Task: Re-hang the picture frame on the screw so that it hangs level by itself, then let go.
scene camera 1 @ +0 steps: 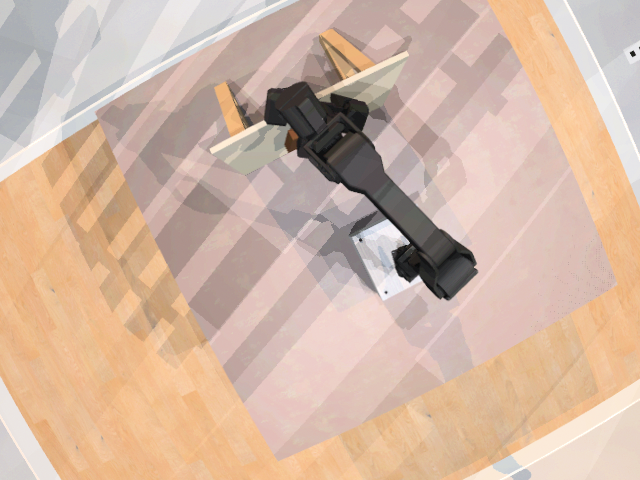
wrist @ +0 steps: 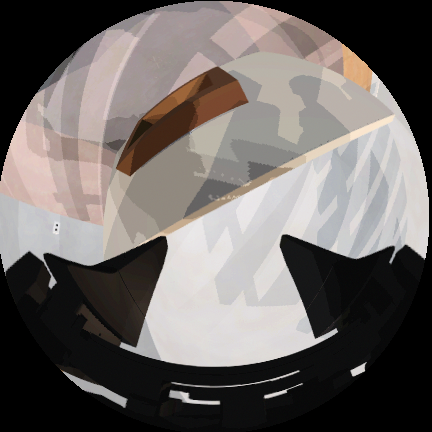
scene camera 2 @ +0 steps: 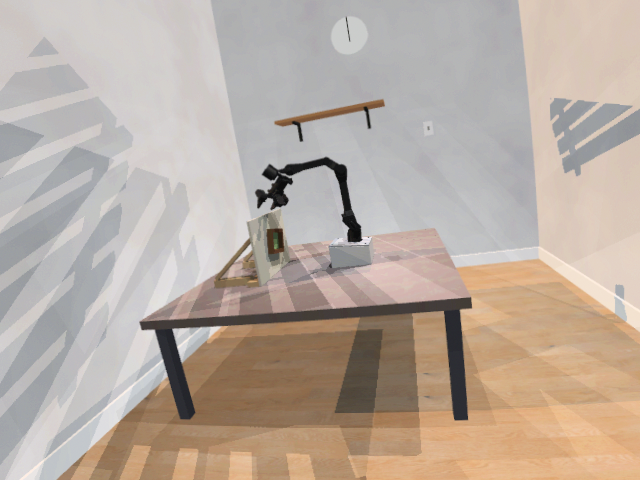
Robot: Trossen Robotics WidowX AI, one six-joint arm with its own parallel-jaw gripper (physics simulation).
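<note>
The picture frame is brown with a green picture and sits against the front of the pale upright board, above the table. Scene camera 1 shows one small part of it; the arm hides the rest. I cannot tell for sure whether it is level. The screw does not show in any view. My gripper is open and empty, above the board's top edge and apart from the frame. In the wrist view the frame lies up and left of the fingertips.
Wooden braces stand behind the board on the table. The arm's white base box stands in front of the board. A wall shelf is behind the arm.
</note>
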